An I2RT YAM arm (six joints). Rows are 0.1 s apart.
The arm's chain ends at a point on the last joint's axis. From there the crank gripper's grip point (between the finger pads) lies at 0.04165 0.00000 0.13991 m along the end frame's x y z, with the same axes.
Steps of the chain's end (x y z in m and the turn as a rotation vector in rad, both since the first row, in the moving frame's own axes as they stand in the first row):
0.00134 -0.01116 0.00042 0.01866 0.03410 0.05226
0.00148 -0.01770 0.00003 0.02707 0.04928 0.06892
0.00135 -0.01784 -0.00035 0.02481 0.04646 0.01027
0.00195 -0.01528 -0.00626 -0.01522 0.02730 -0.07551
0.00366 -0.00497 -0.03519 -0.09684 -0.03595 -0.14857
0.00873 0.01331 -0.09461 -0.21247 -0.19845 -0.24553
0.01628 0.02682 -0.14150 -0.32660 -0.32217 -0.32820
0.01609 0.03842 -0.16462 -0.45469 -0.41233 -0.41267
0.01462 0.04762 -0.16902 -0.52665 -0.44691 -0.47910
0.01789 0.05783 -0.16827 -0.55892 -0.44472 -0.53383
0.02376 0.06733 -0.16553 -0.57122 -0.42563 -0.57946
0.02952 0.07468 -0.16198 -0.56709 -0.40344 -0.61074
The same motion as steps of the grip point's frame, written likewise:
0.00609 -0.01146 -0.00108 0.01866 0.03410 0.05226
0.00835 -0.01835 -0.00220 0.02707 0.04928 0.06892
0.00782 -0.02082 -0.00247 0.02481 0.04646 0.01027
0.00571 -0.01645 -0.00744 -0.01522 0.02730 -0.07551
-0.00082 0.00280 -0.03415 -0.09684 -0.03595 -0.14857
-0.01681 0.03658 -0.09131 -0.21247 -0.19845 -0.24553
-0.02343 0.06651 -0.14094 -0.32660 -0.32217 -0.32820
-0.03071 0.09583 -0.17041 -0.45469 -0.41233 -0.41267
-0.03259 0.11398 -0.17903 -0.52665 -0.44691 -0.47910
-0.02629 0.12705 -0.17968 -0.55892 -0.44472 -0.53383
-0.01622 0.13639 -0.17684 -0.57122 -0.42563 -0.57946
-0.00703 0.14168 -0.17230 -0.56709 -0.40344 -0.61074

